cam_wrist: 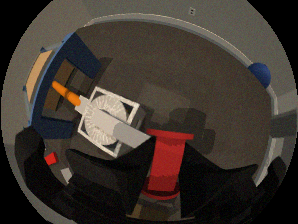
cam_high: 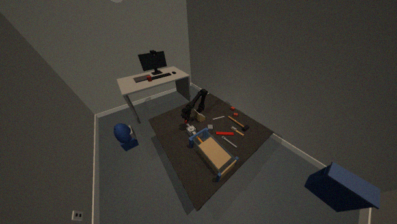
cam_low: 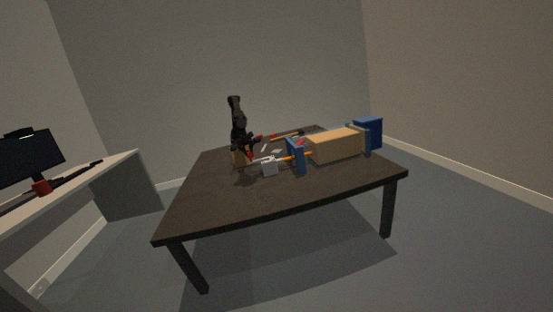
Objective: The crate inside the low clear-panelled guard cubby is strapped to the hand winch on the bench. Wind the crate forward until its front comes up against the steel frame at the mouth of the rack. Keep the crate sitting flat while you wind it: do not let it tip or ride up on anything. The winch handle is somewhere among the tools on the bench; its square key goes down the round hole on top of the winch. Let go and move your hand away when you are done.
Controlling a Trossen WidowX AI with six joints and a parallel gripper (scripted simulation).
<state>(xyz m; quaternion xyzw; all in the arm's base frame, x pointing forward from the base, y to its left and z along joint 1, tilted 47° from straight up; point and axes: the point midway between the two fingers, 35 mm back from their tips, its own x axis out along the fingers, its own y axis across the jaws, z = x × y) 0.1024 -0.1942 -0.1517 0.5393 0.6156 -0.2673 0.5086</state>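
Now: gripper tip 3 cm short of the winch handle, 3 cm above it and 2 cm to the right of it. Round my gripper tip: red knob (2 cm to the left, 1 cm behind); then grey hand winch (10 cm below, 8 cm ahead, 1 cm to the left); then blue frame (25 cm ahead, 4 cm to the left, 3 cm below).
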